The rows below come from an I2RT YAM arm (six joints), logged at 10 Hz.
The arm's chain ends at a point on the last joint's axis. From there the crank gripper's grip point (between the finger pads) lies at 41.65 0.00 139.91 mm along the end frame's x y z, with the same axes.
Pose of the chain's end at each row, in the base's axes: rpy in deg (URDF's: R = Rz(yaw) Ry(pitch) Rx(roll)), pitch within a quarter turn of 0, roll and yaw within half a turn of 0; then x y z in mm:
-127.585 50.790 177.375 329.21 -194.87 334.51
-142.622 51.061 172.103 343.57 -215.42 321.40
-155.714 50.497 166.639 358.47 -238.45 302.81
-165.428 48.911 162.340 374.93 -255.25 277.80
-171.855 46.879 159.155 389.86 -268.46 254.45
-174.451 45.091 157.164 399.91 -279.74 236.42
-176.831 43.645 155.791 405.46 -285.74 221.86
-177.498 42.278 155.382 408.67 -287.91 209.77
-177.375 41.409 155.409 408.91 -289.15 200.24
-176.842 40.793 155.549 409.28 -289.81 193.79
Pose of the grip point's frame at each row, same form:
-127.585 50.790 177.375 363.88 -307.45 248.29
-142.622 51.061 172.103 391.63 -307.83 219.13
-155.714 50.497 166.639 415.13 -311.05 189.55
-165.428 48.911 162.340 435.41 -311.45 157.41
-171.855 46.879 159.155 450.68 -312.83 129.38
-174.451 45.091 157.164 458.45 -319.07 108.61
-176.831 43.645 155.791 462.74 -319.97 92.03
-177.498 42.278 155.382 463.60 -319.80 78.33
-177.375 41.409 155.409 461.90 -320.45 67.87
-176.842 40.793 155.549 460.47 -321.55 60.82

